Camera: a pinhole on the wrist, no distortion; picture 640 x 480 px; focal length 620.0 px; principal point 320.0 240.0 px. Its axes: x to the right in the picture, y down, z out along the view. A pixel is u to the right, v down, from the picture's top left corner.
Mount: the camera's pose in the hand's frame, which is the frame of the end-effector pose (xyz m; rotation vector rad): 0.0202 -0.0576 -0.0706 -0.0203 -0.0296 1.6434
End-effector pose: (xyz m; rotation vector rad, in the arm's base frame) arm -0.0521 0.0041 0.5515 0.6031 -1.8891 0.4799
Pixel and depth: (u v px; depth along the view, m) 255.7 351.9 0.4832
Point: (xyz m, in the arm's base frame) -0.2521 -0.3116 0.3329
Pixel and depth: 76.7 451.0 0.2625
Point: -0.0636 -0.2258 0.4258
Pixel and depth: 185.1 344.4 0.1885
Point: -0.0699 -0.1418 0.5002
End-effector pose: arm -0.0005 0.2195 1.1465 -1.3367 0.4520 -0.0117
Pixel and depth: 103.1 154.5 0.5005
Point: 0.2743 0.5423 1.4047
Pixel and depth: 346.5 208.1 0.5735
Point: 0.1981 0.6729 1.2502
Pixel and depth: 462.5 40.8 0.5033
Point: 0.2683 0.6030 1.1056
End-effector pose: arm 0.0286 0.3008 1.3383 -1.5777 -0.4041 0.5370
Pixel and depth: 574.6 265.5 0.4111
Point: -0.1876 0.5614 1.2236
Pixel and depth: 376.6 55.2 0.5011
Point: -0.0922 0.7444 1.3148
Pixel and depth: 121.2 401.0 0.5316
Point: -0.3130 0.6286 1.5758
